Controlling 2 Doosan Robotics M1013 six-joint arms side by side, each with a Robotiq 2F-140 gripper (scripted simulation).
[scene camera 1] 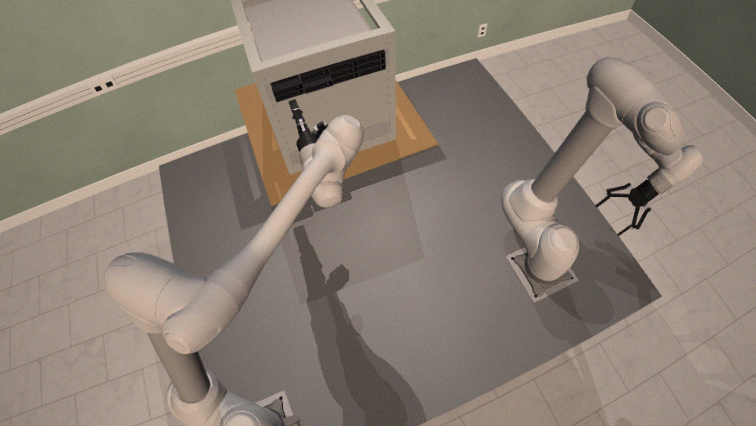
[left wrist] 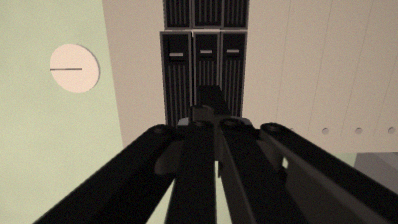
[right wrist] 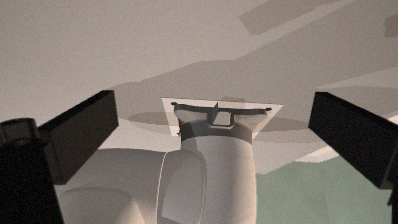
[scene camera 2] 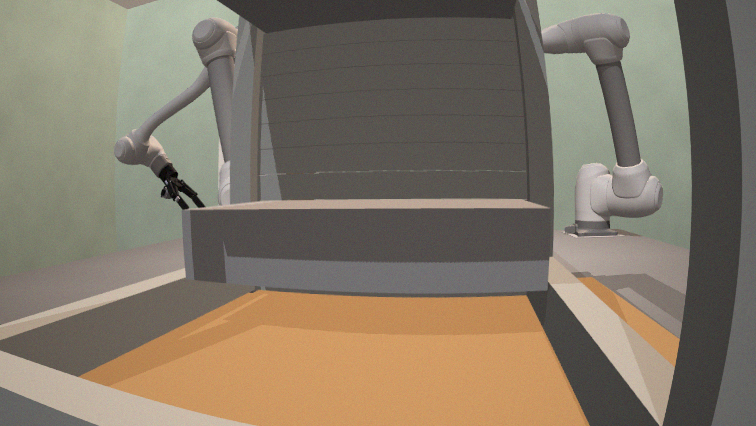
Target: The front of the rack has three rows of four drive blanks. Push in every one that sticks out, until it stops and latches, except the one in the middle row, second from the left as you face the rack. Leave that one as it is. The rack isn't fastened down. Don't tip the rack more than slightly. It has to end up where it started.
Scene:
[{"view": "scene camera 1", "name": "my right gripper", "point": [606, 220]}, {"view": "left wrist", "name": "my left gripper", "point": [208, 101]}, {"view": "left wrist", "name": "drive blank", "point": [232, 52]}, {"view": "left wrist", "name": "drive blank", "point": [177, 58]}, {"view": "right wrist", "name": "my right gripper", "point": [213, 109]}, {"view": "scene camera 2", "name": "my right gripper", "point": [195, 209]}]

